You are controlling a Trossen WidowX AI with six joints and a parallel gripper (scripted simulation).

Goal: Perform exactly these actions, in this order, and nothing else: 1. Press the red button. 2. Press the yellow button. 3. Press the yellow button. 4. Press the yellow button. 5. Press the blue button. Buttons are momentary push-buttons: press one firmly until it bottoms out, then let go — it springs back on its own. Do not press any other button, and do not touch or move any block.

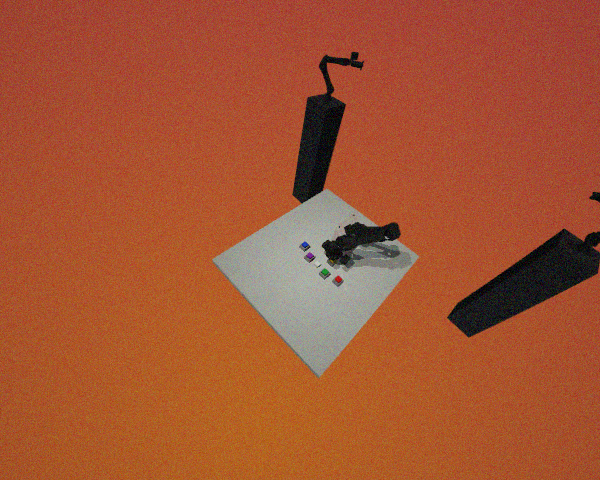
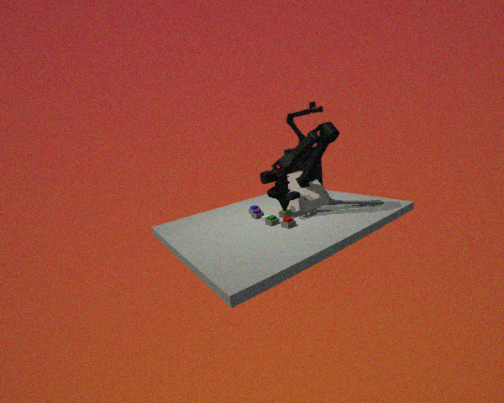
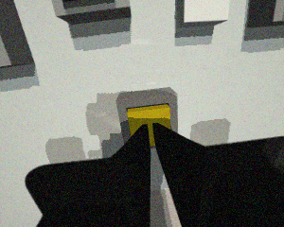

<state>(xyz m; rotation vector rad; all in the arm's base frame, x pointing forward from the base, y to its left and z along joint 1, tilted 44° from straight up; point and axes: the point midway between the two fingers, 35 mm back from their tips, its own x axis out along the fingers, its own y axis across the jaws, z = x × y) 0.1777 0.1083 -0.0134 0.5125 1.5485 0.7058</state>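
Right now the yellow button is 10 mm below my gripper tip. From my gripper tip the other things lie so: red button: 70 mm ahead, 120 mm to the left; then white block: 90 mm ahead, 40 mm to the right, 20 mm below; then green button: 100 mm ahead, 40 mm to the left.
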